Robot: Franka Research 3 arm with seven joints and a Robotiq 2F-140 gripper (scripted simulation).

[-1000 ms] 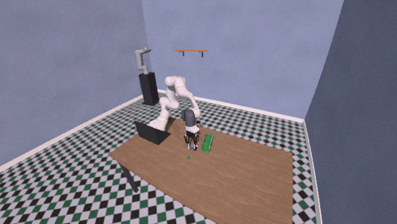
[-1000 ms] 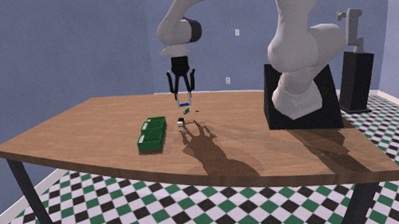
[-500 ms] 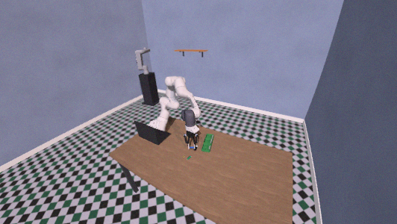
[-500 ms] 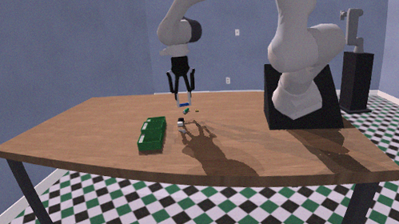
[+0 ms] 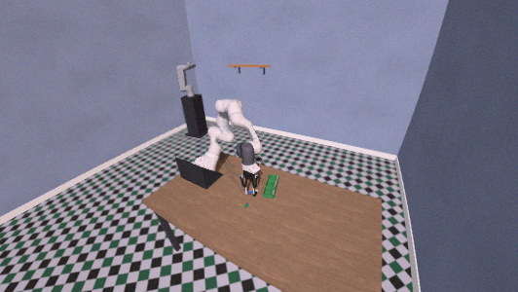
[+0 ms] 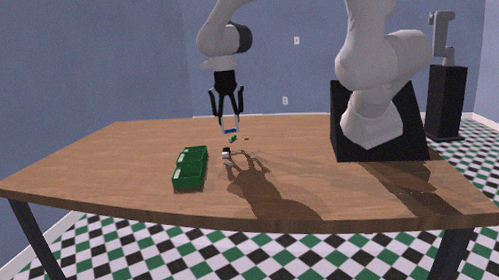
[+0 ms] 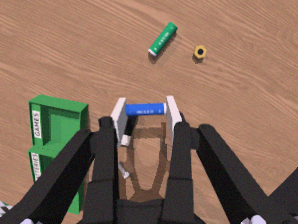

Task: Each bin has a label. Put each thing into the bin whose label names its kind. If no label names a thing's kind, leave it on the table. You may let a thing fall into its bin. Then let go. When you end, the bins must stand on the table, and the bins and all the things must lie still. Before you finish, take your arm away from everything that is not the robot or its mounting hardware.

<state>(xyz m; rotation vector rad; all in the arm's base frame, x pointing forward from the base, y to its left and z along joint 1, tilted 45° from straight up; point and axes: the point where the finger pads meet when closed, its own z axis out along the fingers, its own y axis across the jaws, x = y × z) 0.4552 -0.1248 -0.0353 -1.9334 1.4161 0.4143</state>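
Now: the joined green bins 110 mm ahead of my hand, 180 mm to the left of it and 70 mm below it. Also, from my hand: green cylinder (80 mm to the right, 80 mm below); black-and-white block (10 mm ahead, 70 mm to the left, 90 mm below); blue cylinder (30 mm below).
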